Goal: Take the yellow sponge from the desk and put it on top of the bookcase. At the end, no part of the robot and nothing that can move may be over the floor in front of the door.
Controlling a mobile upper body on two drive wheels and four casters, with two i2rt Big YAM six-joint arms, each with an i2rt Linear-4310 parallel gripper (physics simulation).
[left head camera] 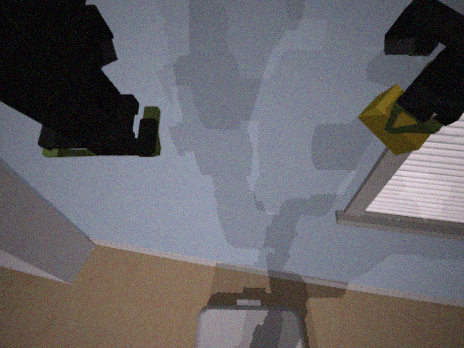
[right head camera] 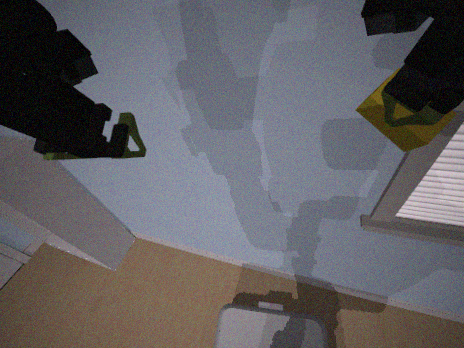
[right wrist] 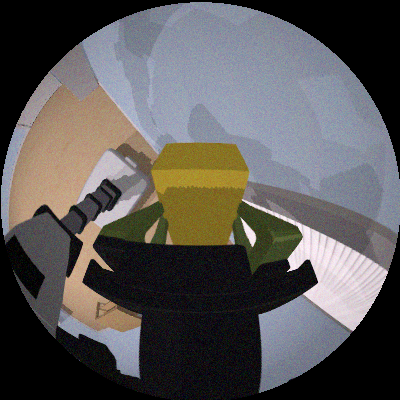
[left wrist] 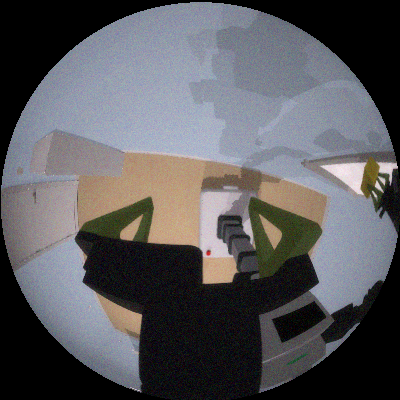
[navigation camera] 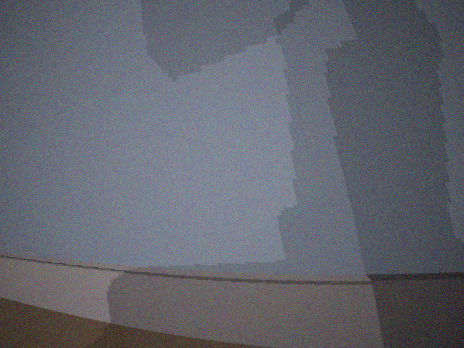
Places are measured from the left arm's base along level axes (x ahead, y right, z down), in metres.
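Where they show: left gripper, between the fingertips: [left head camera: 129,151] [right head camera: 120,153] [left wrist: 200,201]; right gripper, between the fingertips: [left head camera: 397,119] [right head camera: 402,110] [right wrist: 199,201] [left wrist: 370,178].
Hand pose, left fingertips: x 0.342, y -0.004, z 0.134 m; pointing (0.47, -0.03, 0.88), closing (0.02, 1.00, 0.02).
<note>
After its pixels a point has its place.
The yellow sponge [left head camera: 398,142] {x 0.385, y 0.446, z 0.149 m} [right head camera: 372,106] {x 0.413, y 0.403, z 0.113 m} [left wrist: 370,172] {x 0.426, y 0.396, z 0.109 m} [right wrist: 200,215] {x 0.409, y 0.449, z 0.107 m} is held between the green fingers of my right gripper [left head camera: 411,122] [right head camera: 407,116] {x 0.418, y 0.448, z 0.125 m}, which is shut on it, high up in front of the wall and near the window. My left gripper [left head camera: 102,145] [right head camera: 92,149] [left wrist: 200,201] {x 0.342, y -0.004, z 0.134 m} is open and empty. A large grey box-shaped piece [left head camera: 40,220] {x 0.645, y -0.938, z 0.895 m} [right head camera: 75,200] {x 0.652, y -0.937, z 0.757 m} [left wrist: 85,156] {x 0.600, y -0.945, z 0.773 m} [right wrist: 77,70], possibly the bookcase, stands against the wall at the left. The door [left wrist: 42,215] {x 0.052, y -1.958, z 0.636 m} shows at the far left of the left wrist view. I cannot make out the desk.
A window with white blinds [left head camera: 425,190] {x 0.493, y 0.740, z 0.417 m} [right head camera: 440,185] {x 0.504, y 0.665, z 0.398 m} [right wrist: 327,270] {x 0.488, y 0.775, z 0.021 m} and a grey frame is at the right. The pale robot base [left head camera: 235,327] {x 0.224, y 0.157, z 1.150 m} [right head camera: 250,327] {x 0.229, y 0.135, z 1.150 m} [left wrist: 212,225] {x 0.008, y 0.084, z 1.150 m} stands on the brown floor [left head camera: 150,280] {x 0.496, y -0.426, z 1.410 m} [left wrist: 175,175] {x 0.440, y -0.290, z 1.410 m}. The blue wall [navigation camera: 200,150] {x 0.584, y 0.176, z 1.162 m} with a pale skirting [navigation camera: 200,305] {x 0.573, y 0.162, z 1.361 m} fills much of the navigation view.
</note>
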